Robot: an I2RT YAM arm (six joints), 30 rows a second.
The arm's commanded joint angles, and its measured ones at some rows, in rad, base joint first. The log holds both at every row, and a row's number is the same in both.
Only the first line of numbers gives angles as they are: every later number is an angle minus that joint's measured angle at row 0.
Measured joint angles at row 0:
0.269, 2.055, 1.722, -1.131, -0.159, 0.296
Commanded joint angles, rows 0 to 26:
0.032, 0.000, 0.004, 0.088, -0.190, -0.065
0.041, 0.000, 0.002, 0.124, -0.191, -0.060
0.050, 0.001, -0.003, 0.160, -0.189, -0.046
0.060, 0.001, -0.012, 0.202, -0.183, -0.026
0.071, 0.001, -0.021, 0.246, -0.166, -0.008
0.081, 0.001, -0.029, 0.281, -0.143, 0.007
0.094, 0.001, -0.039, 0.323, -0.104, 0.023
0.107, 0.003, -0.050, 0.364, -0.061, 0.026
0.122, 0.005, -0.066, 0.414, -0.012, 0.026
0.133, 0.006, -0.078, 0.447, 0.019, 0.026
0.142, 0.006, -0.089, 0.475, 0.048, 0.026
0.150, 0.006, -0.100, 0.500, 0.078, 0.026
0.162, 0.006, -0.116, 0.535, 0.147, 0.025
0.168, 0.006, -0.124, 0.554, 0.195, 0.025
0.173, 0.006, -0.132, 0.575, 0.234, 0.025
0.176, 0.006, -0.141, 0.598, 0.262, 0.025
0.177, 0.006, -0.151, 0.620, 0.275, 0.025
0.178, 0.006, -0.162, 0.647, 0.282, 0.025
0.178, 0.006, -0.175, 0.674, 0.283, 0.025
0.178, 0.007, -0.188, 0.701, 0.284, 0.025
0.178, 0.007, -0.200, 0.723, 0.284, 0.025
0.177, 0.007, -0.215, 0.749, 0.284, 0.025
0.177, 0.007, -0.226, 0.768, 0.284, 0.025
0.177, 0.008, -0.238, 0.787, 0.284, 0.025
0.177, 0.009, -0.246, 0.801, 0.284, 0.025
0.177, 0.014, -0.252, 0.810, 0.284, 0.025
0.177, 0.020, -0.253, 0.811, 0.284, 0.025
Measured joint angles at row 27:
0.177, 0.000, -0.233, 0.796, 0.251, 0.021
